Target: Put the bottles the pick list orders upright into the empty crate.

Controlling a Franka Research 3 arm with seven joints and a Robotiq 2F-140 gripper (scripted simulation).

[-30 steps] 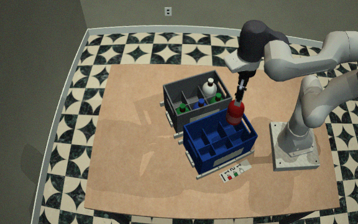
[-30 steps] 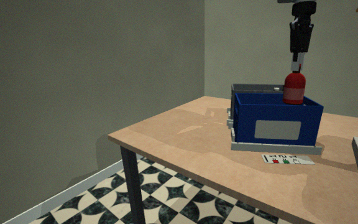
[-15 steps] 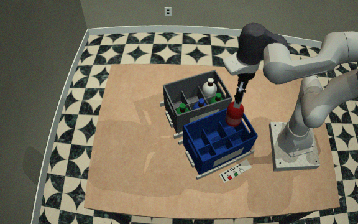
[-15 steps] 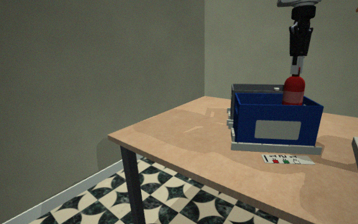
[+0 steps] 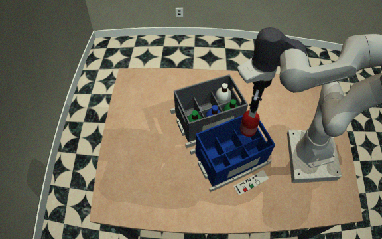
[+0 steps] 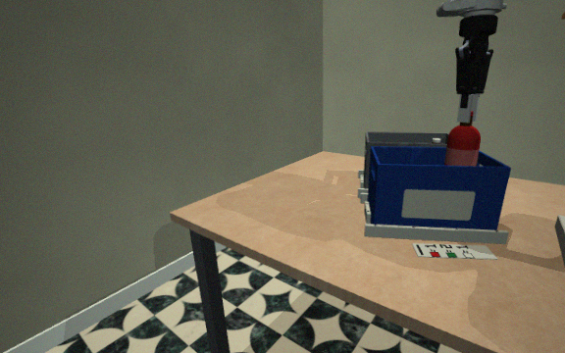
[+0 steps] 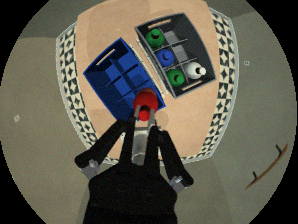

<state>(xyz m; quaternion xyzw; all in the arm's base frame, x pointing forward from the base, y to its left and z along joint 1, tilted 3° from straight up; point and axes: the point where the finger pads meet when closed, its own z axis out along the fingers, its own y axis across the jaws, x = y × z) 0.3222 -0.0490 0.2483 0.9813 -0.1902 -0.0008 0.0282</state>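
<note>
Right now the red bottle is 8 cm below my hand. Round my hand: blue crate 20 cm below, 8 cm to the left, 6 cm ahead; grey crate 20 cm below, 16 cm ahead, 13 cm to the right; blue bottle 20 cm below, 14 cm ahead, 8 cm to the right.
</note>
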